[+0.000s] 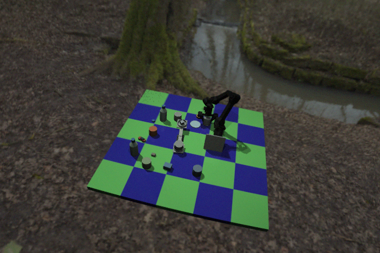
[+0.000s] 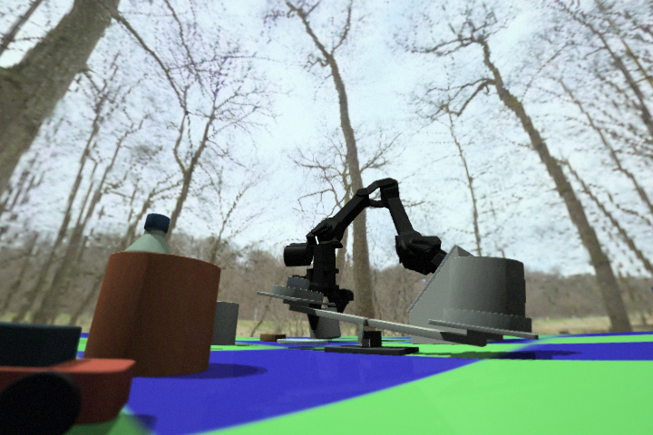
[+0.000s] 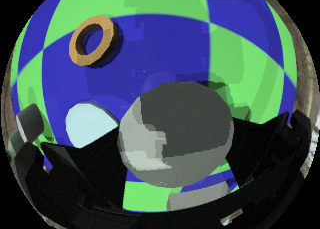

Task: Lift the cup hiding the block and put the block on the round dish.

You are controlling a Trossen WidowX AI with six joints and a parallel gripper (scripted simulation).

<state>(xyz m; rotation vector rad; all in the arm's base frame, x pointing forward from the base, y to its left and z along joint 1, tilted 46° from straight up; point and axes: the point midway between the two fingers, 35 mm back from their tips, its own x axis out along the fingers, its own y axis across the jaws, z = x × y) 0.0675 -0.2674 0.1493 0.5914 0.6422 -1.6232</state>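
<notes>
Right now the grey block is 23 cm ahead of my gripper tip, 12 cm to the left of it and 6 cm above it. Round my gripper tip: orange cylinder: 46 cm ahead, 20 cm to the left, 1 cm above; blue-grey cylinder: 57 cm to the left, 8 cm ahead, 1 cm above; pale round dish: 11 cm ahead, 2 cm to the left, 2 cm below.
</notes>
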